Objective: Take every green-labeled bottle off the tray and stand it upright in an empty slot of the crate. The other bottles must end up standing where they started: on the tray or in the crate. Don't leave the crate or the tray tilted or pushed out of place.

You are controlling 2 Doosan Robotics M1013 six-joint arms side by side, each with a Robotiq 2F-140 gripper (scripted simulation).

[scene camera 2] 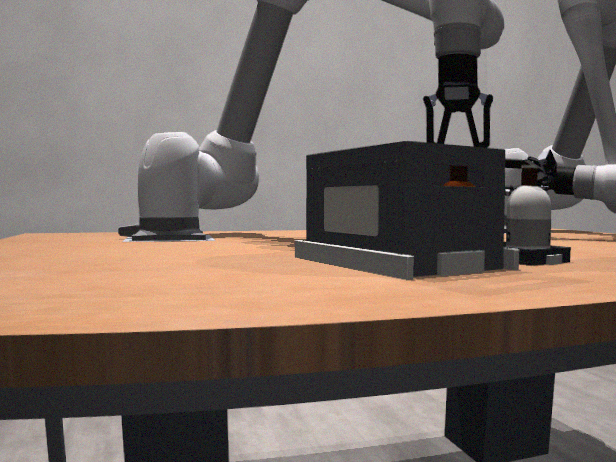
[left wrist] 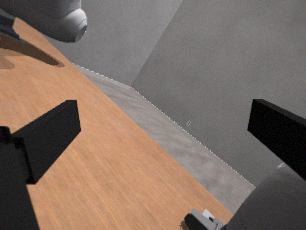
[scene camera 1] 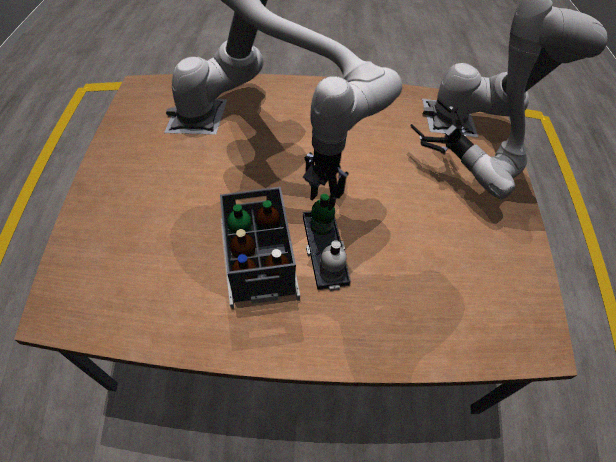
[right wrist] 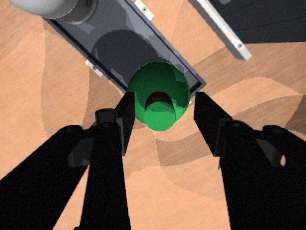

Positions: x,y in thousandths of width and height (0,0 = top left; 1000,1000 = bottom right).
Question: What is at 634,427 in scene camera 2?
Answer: A crate.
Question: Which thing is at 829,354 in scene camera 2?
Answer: My left gripper.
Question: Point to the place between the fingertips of my right gripper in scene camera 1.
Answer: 524,438
